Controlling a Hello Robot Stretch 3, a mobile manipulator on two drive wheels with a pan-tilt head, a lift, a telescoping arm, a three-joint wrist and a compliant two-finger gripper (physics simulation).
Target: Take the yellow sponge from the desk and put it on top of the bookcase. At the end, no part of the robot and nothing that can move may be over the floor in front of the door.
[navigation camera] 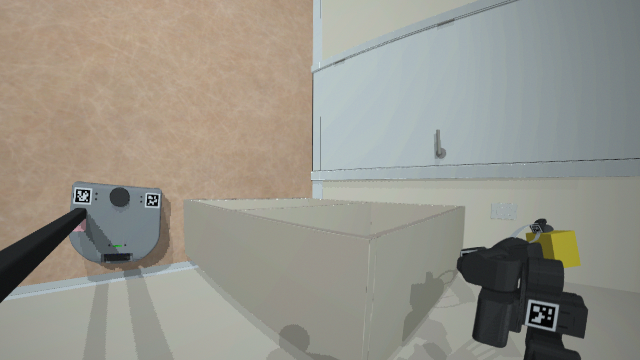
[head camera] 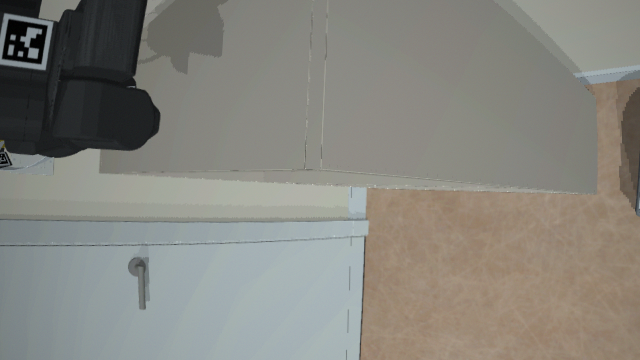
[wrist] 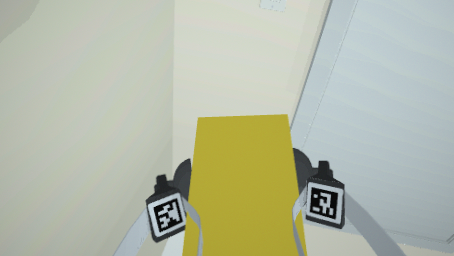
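Note:
My gripper is shut on the yellow sponge, with a fingertip against each side in the wrist view. In the head view the wrist is at the upper left; the fingers are mostly cut off. The beige-grey bookcase stands between my base and the door wall. In the navigation view the gripper and sponge are raised beyond its top end, with shadows on that face; I cannot tell whether the sponge is directly over it. The desk does not show in these views.
The closed pale door is beside the bookcase. The brown floor runs along the door wall. My base stands on it near another wall, beside the bookcase foot. A wall plate is near the door.

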